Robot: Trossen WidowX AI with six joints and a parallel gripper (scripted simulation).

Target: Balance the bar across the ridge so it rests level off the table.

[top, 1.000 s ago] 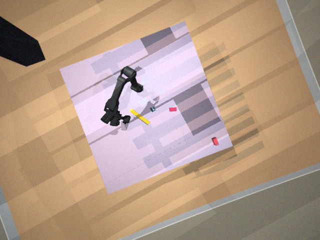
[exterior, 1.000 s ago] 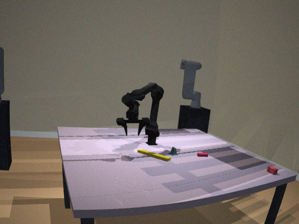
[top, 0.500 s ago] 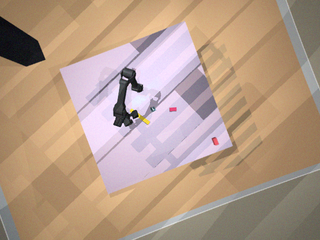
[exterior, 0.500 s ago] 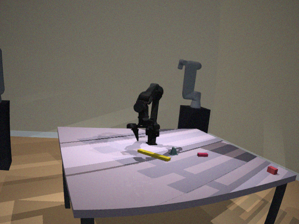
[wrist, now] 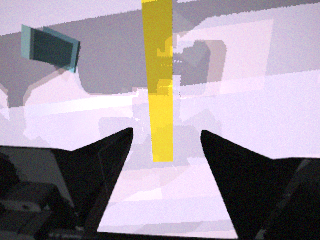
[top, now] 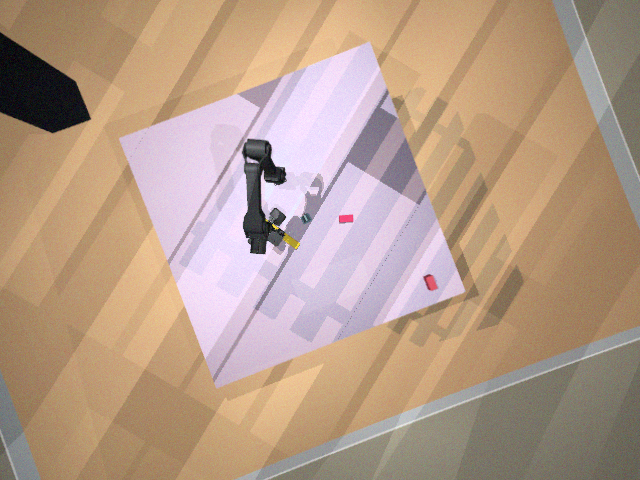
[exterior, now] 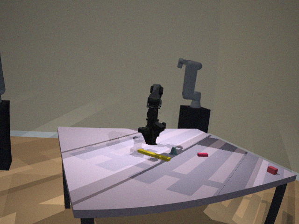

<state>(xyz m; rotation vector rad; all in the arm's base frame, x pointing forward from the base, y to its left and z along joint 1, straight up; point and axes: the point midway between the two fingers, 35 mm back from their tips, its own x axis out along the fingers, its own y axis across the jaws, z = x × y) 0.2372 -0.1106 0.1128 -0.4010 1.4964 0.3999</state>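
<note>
Now: gripper tip 7 cm above the yellow bar, 2 cm to the right of it and 2 cm short of it. Round my gripper tip: flat red block 35 cm to the left, 7 cm below, 7 cm ahead; then teal ridge 16 cm to the left, 3 cm below.
</note>
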